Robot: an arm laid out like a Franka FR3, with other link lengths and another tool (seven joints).
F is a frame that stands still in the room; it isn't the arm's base.
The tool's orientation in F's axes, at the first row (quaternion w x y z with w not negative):
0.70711 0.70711 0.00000 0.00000
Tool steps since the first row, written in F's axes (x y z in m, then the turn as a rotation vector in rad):
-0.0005 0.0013 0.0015 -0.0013 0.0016 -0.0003
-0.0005 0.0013 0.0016 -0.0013 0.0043 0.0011
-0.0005 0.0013 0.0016 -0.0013 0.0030 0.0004
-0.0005 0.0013 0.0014 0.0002 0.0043 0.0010
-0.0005 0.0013 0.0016 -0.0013 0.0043 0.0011
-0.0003 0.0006 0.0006 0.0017 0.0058 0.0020
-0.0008 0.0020 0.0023 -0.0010 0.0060 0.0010
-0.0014 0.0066 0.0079 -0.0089 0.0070 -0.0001
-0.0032 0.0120 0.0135 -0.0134 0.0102 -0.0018
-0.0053 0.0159 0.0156 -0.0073 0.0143 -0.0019
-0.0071 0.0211 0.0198 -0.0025 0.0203 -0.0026
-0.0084 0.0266 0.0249 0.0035 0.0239 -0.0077
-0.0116 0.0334 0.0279 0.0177 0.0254 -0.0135
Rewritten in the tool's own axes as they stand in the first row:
-0.0005 0.0015 -0.0013 -0.0013 -0.0003 -0.0016
-0.0005 0.0016 -0.0013 -0.0013 0.0011 -0.0043
-0.0005 0.0016 -0.0013 -0.0013 0.0004 -0.0030
-0.0005 0.0014 -0.0013 0.0002 0.0010 -0.0043
-0.0005 0.0016 -0.0013 -0.0013 0.0011 -0.0043
-0.0003 0.0006 -0.0006 0.0017 0.0020 -0.0058
-0.0008 0.0023 -0.0020 -0.0010 0.0010 -0.0060
-0.0014 0.0079 -0.0066 -0.0089 -0.0001 -0.0070
-0.0032 0.0135 -0.0120 -0.0134 -0.0018 -0.0102
-0.0053 0.0156 -0.0159 -0.0073 -0.0019 -0.0143
-0.0071 0.0198 -0.0211 -0.0025 -0.0026 -0.0203
-0.0084 0.0249 -0.0266 0.0035 -0.0077 -0.0239
-0.0116 0.0279 -0.0334 0.0177 -0.0135 -0.0254

